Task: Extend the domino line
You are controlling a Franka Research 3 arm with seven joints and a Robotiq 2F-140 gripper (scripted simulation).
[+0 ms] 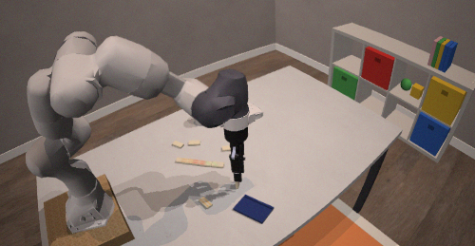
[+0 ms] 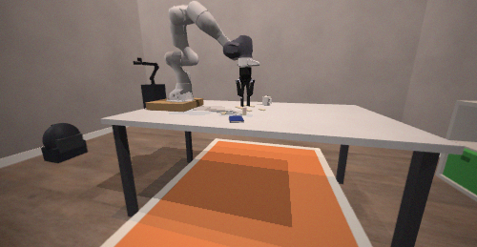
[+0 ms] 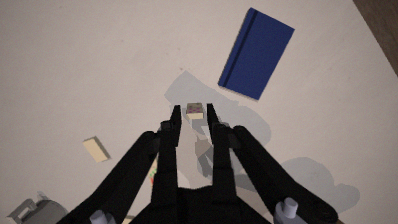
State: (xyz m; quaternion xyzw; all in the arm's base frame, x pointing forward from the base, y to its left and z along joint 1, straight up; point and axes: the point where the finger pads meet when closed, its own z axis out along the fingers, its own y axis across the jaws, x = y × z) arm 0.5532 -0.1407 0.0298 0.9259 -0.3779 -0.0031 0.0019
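The blue book lies 12 cm to the right of my hand, 9 cm below it and 2 cm behind it. Also, from my hand: cream domino 21 cm to the left, 9 cm below, 8 cm ahead; white mug 46 cm to the left, 8 cm ahead, 6 cm below.
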